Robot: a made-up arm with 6 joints.
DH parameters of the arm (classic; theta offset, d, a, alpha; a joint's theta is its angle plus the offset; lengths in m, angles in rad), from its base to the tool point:
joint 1: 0 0.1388 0 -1.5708
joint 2: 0.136 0 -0.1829 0
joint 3: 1.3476 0 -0.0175 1.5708
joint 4: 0 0.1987 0 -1.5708
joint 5: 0 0 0.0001 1.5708
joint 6: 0 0.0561 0 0
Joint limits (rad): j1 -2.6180..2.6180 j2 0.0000..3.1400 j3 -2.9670..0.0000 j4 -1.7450..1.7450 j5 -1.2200..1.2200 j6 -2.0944..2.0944
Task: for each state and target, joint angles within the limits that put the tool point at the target. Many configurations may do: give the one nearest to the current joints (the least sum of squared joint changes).
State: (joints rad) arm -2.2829 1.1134 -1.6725 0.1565 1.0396 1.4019
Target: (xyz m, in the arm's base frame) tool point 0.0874 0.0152 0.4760
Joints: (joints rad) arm -2.6180 0.5961 -1.9499 0.6288 1.1802 1.4019
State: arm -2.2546 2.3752 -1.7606 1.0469 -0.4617 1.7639
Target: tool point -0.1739 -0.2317 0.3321
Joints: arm -2.1261 1.6573 -1.5041 1.0788 -0.5461 1.7639
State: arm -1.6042 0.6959 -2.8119 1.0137 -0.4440 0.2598
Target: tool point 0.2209 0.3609 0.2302
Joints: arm -2.1679 0.1775 -2.9670 0.9717 -0.4542 0.2598
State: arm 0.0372 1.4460 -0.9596 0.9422 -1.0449 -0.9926
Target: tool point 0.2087 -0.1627 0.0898
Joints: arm -0.5188 2.1471 -0.9553 0.9786 -0.9496 -0.9926
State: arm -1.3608 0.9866 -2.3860 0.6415 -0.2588 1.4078
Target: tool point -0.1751 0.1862 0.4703
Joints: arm -0.8751 0.4505 -2.2132 0.6992 -0.4321 1.4078
